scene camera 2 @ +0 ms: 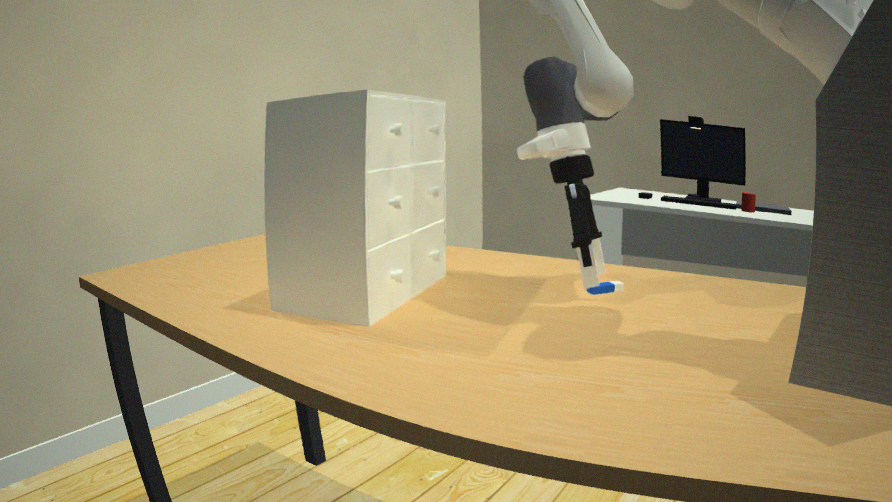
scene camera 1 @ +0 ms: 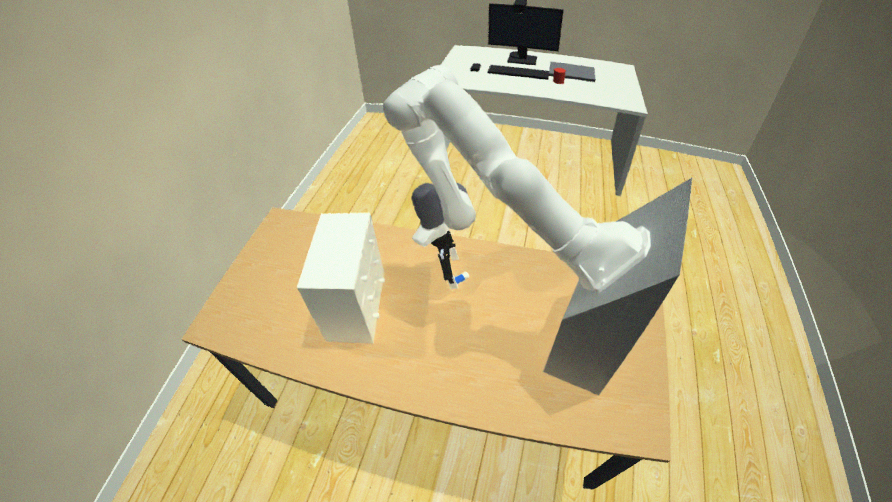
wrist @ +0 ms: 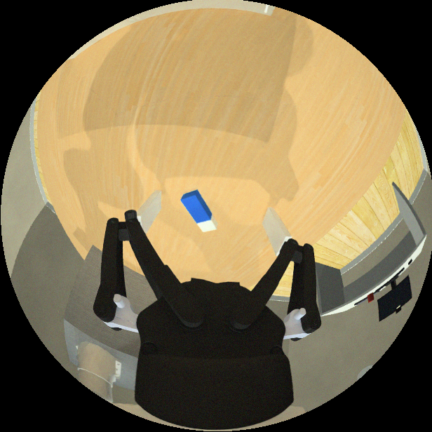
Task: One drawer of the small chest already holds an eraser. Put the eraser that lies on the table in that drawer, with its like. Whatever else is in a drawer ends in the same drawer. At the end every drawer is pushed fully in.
I see my gripper (scene camera 2: 595, 280), a small white chest (scene camera 2: 316, 148) and an eraser (wrist: 193, 202).
The small white chest is seen too in scene camera 1 (scene camera 1: 327, 281). My gripper is seen too in scene camera 1 (scene camera 1: 455, 273) and in the wrist view (wrist: 213, 207).
